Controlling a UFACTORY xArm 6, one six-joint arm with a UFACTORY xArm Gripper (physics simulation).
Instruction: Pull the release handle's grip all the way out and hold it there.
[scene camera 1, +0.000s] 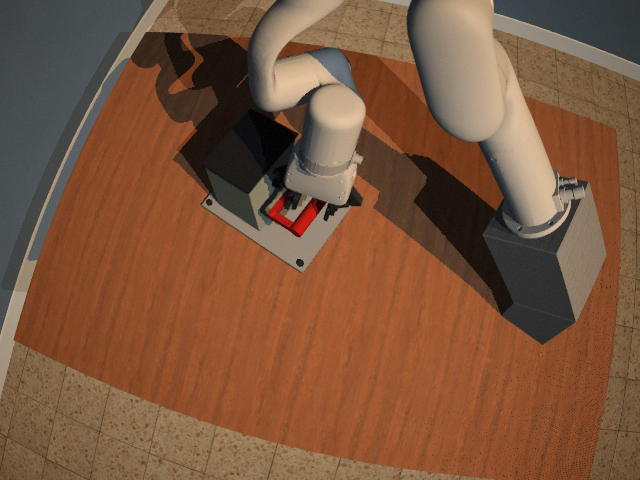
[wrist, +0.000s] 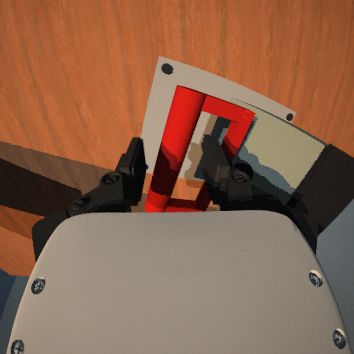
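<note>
The release handle is a red rectangular loop with a thick round grip (scene camera 1: 308, 217) (wrist: 182, 117) along its outer side, parallel to the box's pale face. Its inner side stands close to the pale-faced, dark-topped box (scene camera 1: 253, 149) (wrist: 285, 145). My gripper (scene camera 1: 312, 205) (wrist: 174, 152) is partly open over the handle, its fingers on both sides of the grip. In the wrist view the left finger is outside the grip with a gap, and the right finger is over the loop's opening, apart from the grip. The palm hides the grip's near end.
The box and handle are on a grey base plate (scene camera 1: 279, 248) (wrist: 154, 102) with dark bolts at its corners, on the wooden table (scene camera 1: 289, 351) (wrist: 75, 65). The arm's dark grey pedestal (scene camera 1: 527, 273) stands at the right. The arm's shadows fall across the table behind the plate.
</note>
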